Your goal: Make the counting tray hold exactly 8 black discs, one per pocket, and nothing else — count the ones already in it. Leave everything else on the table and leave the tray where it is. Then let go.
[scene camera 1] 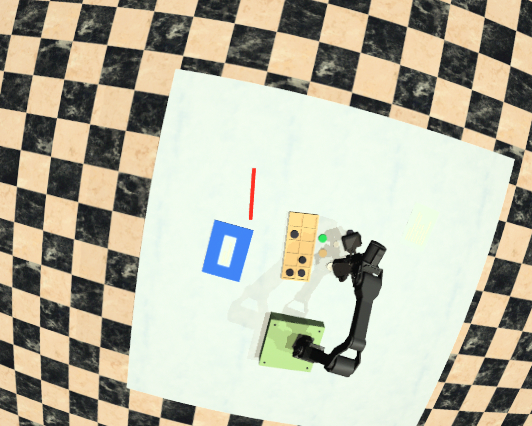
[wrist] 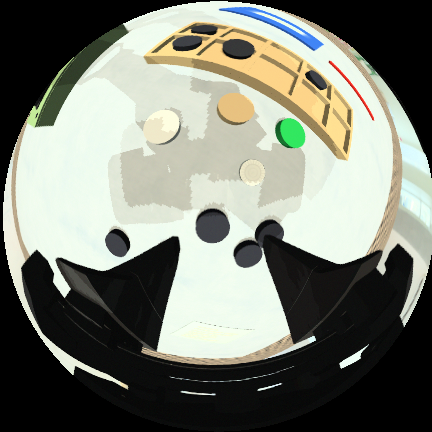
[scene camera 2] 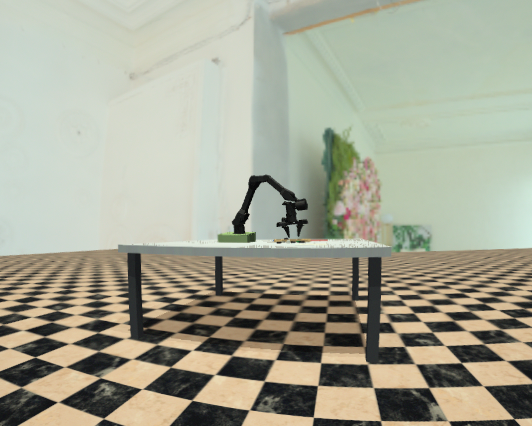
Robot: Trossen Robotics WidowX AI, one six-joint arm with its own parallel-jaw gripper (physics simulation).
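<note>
The tan counting tray [scene camera 1: 296,219] [wrist: 275,62] has two rows of pockets. Three black discs sit in pockets at its end nearest the green block, and one black disc [scene camera 1: 294,234] [wrist: 316,79] sits in a pocket farther along. My gripper [scene camera 1: 346,254] [scene camera 2: 293,235] [wrist: 221,241] is open and empty, above the table beside the tray. In the wrist view, one loose black disc [wrist: 212,226] shows between the fingertips, another [wrist: 117,242] left of them. Two more, one [wrist: 248,254] nearer and one [wrist: 269,234] partly behind the right fingertip, lie close together. The arm hides these loose discs in the overhead view.
A green disc [scene camera 1: 322,238] [wrist: 290,133], a tan disc [scene camera 1: 322,253] [wrist: 235,108], a cream disc [wrist: 161,127] and a small pale disc [wrist: 252,172] lie between tray and gripper. A blue frame [scene camera 1: 210,250], a red bar [scene camera 1: 252,194], a pale-yellow sheet [scene camera 1: 421,226] and the green block [scene camera 1: 272,350] are there.
</note>
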